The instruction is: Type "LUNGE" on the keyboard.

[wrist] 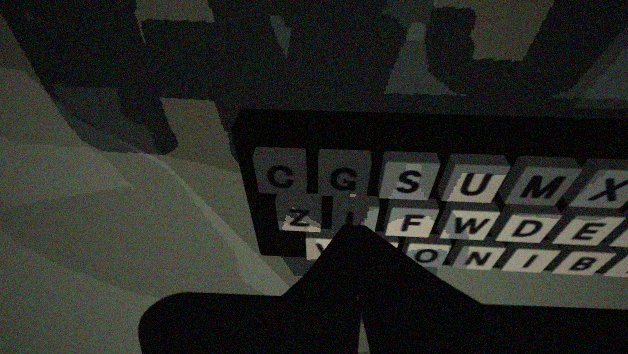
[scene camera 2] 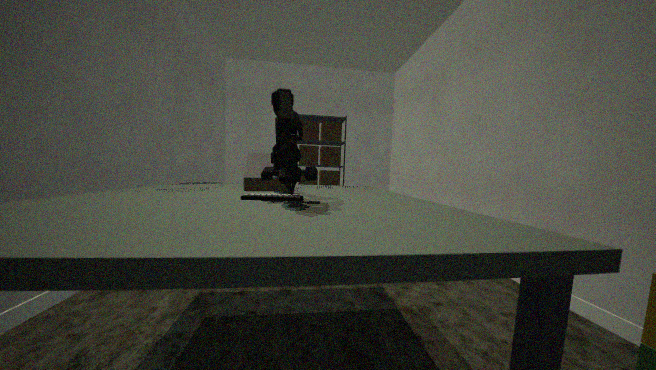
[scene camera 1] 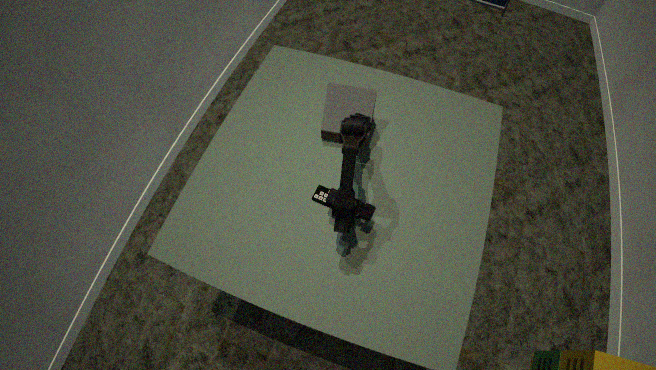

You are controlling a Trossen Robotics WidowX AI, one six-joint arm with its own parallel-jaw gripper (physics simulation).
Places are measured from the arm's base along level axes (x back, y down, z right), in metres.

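Pixels of known places: gripper, fingertip midpoint: (wrist: 352, 236) (scene camera 2: 291, 194).
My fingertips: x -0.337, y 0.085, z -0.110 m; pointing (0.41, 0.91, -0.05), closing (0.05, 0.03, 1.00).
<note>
For each thing: its middle in the pictures, then the offset to it from my fingertips. Level surfaces: height alone.
- black keyboard, body centre: (wrist: 530, 210) (scene camera 2: 273, 196) (scene camera 1: 338, 201) dx -0.006, dy +0.010, dz +0.065 m
- table, its level: dy +0.019 m
- L key, body centre: (wrist: 354, 215) dx -0.007, dy +0.004, dz +0.000 m
- G key, body centre: (wrist: 343, 174) dx -0.027, dy +0.004, dz -0.004 m
- U key, body centre: (wrist: 471, 179) dx -0.027, dy +0.004, dz +0.036 m
- N key, body centre: (wrist: 475, 253) dx +0.014, dy +0.004, dz +0.050 m
- E key, body centre: (wrist: 582, 225) dx -0.006, dy +0.004, dz +0.081 m
The black keyboard (scene camera 1: 321, 195) (scene camera 2: 270, 198) (wrist: 425, 131) with pale keys lies flat on the table (scene camera 1: 435, 175) (scene camera 2: 150, 230). My gripper (scene camera 2: 292, 192) (wrist: 352, 236) is shut and empty, pointing down. In the wrist view its tips are at the L key (wrist: 345, 212) and cover the lower part of its letter; whether they touch it I cannot tell. The G key (wrist: 344, 178) is just above the L key, the U key (wrist: 475, 185) is farther right, the N key (wrist: 480, 257) is in the bottom row, and the E key (wrist: 589, 231) is at the right. The arm hides the keyboard's middle in scene camera 1's view.
A box-shaped block (scene camera 1: 350, 104) (scene camera 2: 256, 184) stands by the arm's base. A shelf unit (scene camera 2: 345, 150) stands behind the table. Yellow (scene camera 1: 625, 361) and green (scene camera 1: 546, 361) objects show at the lower right of scene camera 1's view. The arm's shadow falls across the table and some keys.
</note>
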